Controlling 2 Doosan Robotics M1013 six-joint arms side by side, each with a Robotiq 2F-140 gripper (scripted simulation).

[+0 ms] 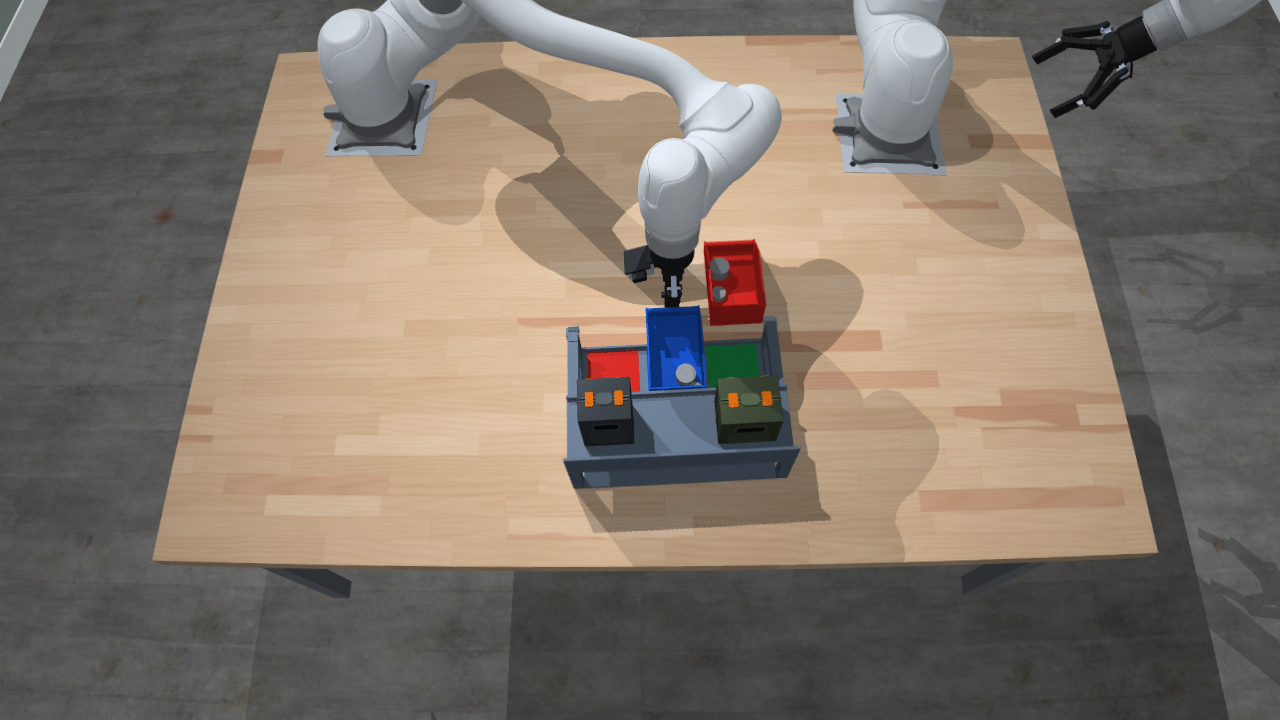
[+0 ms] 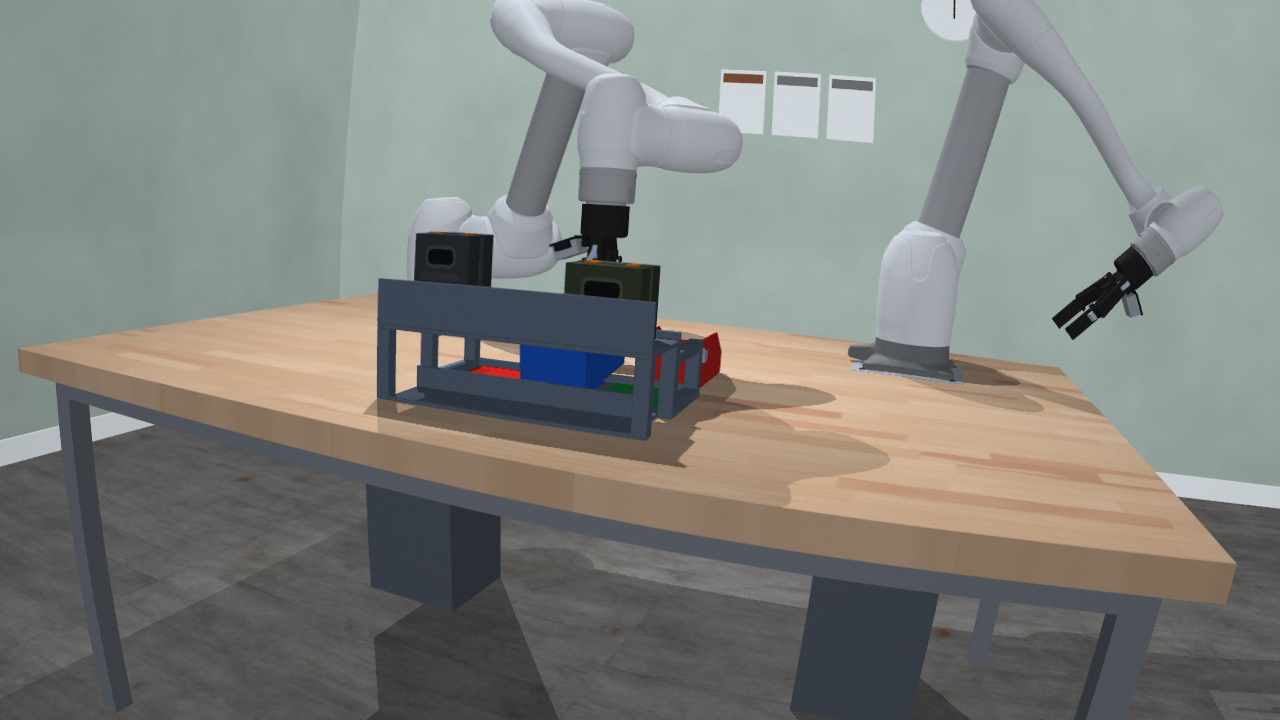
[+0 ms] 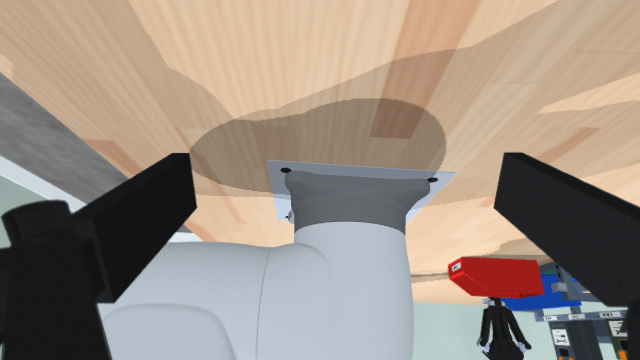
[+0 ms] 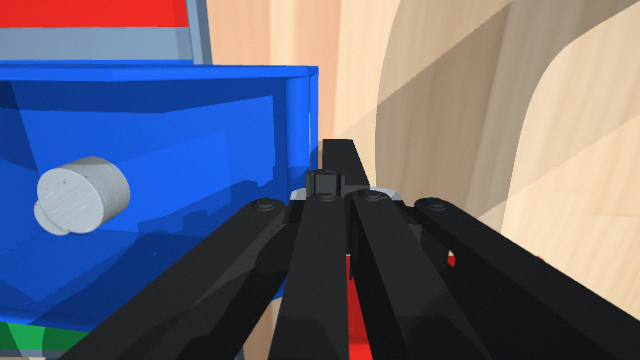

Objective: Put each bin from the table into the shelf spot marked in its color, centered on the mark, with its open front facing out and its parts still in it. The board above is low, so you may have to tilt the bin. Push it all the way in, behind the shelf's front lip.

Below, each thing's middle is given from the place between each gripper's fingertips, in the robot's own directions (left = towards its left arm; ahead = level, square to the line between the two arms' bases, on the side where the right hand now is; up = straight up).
I see the blue bin (image 1: 674, 334) 100 mm ahead of my right hand (image 1: 671, 309) and 10 mm to the left of it. Round my right hand: red bin (image 1: 744, 285) 120 mm to the left, 70 mm behind, 20 mm below.
Right now the red bin is 470 mm ahead of my left hand (image 1: 1043, 86), 660 mm to the right of it and 80 mm below it. Also, from my left hand: blue bin 630 mm ahead, 760 mm to the right, 70 mm below.
